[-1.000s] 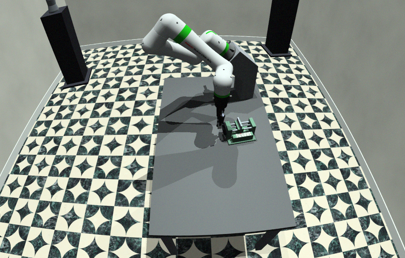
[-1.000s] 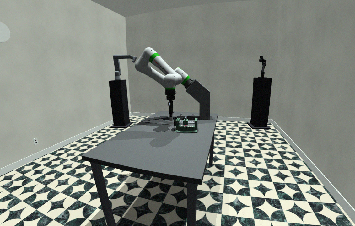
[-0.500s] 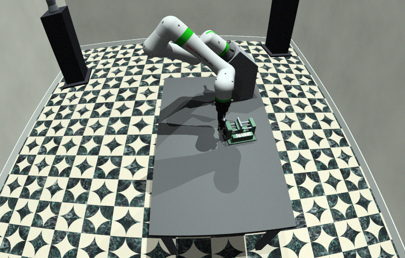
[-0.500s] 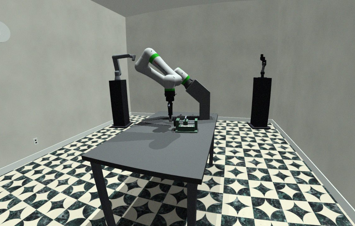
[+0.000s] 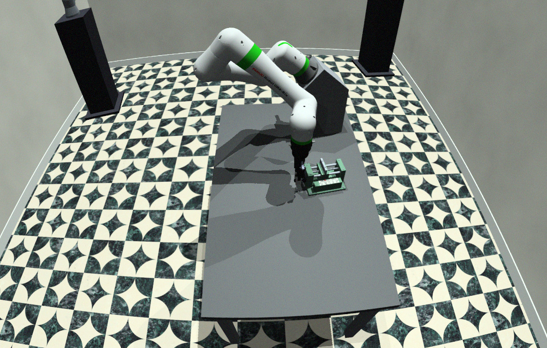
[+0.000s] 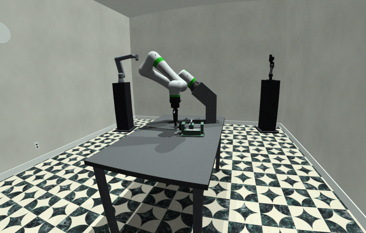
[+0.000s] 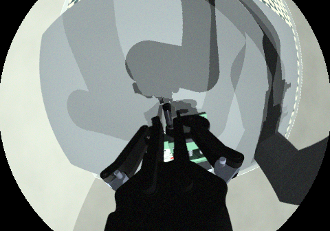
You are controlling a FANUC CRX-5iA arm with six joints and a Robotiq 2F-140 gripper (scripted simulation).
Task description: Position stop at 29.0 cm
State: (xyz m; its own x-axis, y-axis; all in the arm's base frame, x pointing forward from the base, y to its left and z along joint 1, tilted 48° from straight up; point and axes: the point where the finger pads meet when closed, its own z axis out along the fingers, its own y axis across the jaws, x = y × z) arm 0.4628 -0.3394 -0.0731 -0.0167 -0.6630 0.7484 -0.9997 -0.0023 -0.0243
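The black handwheel is 1 cm behind my hand, 2 cm to the left of it and 1 cm below it. The rest, counted from my hand: green stop fixture 2 cm behind, 14 cm to the left.
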